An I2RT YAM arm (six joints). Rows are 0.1 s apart.
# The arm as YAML. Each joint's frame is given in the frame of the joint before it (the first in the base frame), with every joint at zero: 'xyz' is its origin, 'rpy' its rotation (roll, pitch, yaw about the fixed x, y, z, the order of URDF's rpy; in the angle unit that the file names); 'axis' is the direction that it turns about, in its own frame. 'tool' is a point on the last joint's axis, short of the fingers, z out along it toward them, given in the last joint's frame.
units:
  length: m
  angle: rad
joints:
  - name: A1
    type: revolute
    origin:
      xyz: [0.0, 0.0, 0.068]
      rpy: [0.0, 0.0, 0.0]
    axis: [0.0, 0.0, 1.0]
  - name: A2
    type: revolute
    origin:
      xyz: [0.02, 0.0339, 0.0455]
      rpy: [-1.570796, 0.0, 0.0]
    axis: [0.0, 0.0, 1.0]
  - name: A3
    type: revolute
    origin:
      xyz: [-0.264, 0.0, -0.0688]
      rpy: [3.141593, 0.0, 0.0]
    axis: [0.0, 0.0, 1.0]
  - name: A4
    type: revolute
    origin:
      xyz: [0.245, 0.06, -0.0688]
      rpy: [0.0, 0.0, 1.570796]
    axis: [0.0, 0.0, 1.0]
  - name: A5
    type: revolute
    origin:
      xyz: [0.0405, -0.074, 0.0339]
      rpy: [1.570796, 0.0, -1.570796]
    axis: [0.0, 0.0, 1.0]
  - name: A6
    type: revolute
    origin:
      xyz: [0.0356, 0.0, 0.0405]
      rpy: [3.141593, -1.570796, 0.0]
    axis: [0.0, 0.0, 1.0]
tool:
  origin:
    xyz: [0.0, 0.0, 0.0]
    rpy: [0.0, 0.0, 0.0]
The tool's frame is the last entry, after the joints.
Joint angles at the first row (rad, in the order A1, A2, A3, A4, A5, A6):
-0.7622 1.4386 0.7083 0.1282 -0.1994 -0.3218
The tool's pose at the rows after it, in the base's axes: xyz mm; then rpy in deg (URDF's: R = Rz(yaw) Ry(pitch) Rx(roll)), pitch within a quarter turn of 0, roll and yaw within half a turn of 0:
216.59 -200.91 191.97 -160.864 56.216 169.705
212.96 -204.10 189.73 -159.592 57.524 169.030
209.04 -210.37 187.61 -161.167 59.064 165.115
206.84 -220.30 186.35 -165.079 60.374 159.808
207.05 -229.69 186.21 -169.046 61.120 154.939
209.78 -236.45 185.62 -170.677 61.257 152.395
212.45 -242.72 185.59 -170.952 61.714 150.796
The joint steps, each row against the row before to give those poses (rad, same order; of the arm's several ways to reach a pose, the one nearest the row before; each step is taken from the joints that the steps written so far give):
-0.0053 -0.0051 -0.0332 0.0687 0.0361 0.0040
-0.0149 0.0030 -0.0193 0.0497 0.0118 0.0104
-0.0237 0.0122 -0.0083 0.0404 0.0050 0.0340
-0.0300 0.0270 0.0133 0.0226 -0.0169 0.0383
-0.0215 0.0291 0.0241 0.0076 -0.0147 0.0335
-0.0070 0.0284 0.0238 0.0046 0.0044 0.0182
-0.0047 0.0251 0.0203 0.0137 0.0142 0.0137

